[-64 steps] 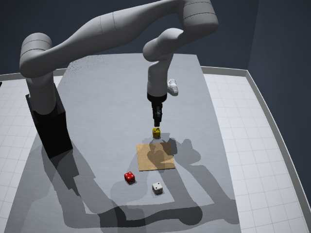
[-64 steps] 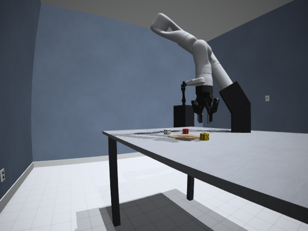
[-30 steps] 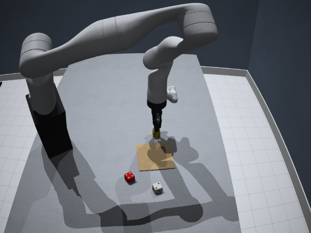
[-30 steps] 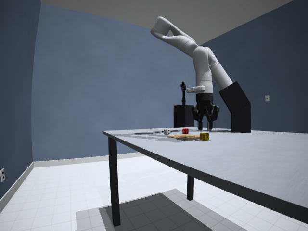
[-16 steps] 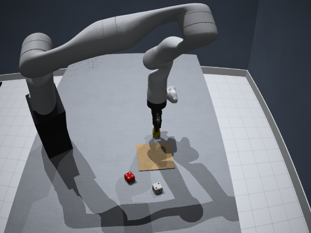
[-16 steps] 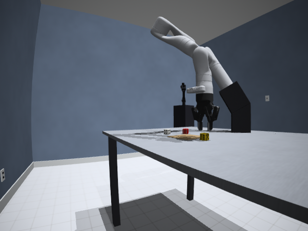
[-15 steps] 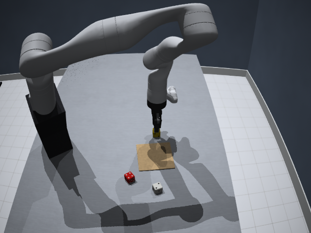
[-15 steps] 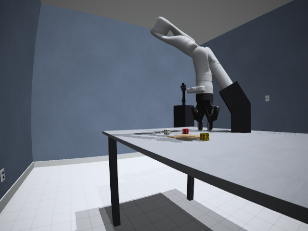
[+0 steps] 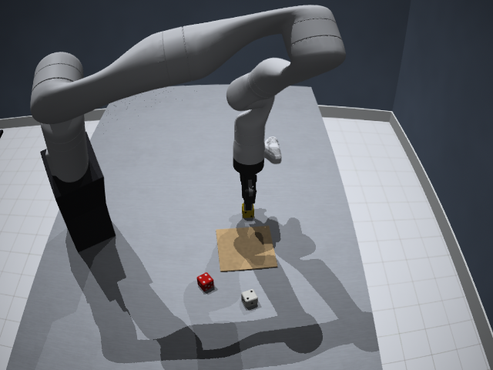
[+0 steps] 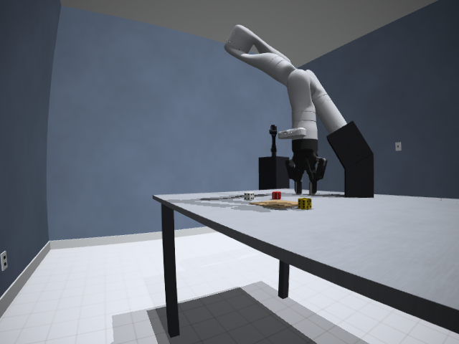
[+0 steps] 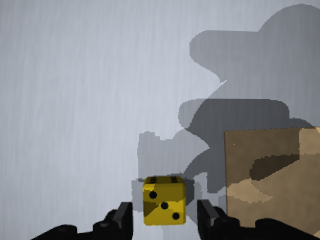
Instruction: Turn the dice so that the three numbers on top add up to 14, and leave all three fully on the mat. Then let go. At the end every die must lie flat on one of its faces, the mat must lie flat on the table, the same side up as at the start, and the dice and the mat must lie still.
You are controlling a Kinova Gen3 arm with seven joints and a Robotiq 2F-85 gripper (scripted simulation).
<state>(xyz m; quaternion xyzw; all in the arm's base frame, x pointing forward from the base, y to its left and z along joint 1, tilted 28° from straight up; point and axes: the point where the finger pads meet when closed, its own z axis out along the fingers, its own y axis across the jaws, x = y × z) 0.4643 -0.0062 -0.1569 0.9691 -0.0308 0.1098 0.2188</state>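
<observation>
Right now the yellow die is 40 mm below my hand. Round my hand: tan mat (120 mm to the right, 60 mm below, 30 mm behind); red die (220 mm to the right, 150 mm behind, 40 mm below); white die (280 mm to the right, 60 mm behind, 40 mm below).
</observation>
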